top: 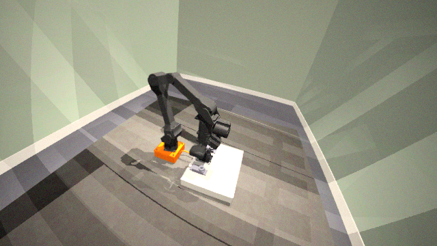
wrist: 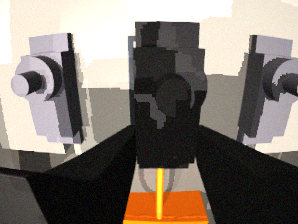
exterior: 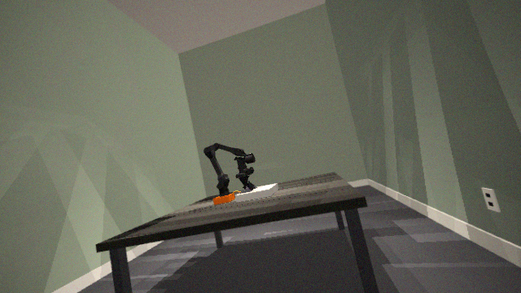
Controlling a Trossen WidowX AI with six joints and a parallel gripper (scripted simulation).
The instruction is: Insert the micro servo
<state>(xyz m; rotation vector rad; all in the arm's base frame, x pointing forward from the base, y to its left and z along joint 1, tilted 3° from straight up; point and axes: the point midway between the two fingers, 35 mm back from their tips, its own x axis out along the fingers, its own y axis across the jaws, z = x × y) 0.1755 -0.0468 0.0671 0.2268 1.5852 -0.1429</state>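
Right now the deck is 12 cm ahead of my gripper tip, 6 cm below it and 3 cm to the right of it.
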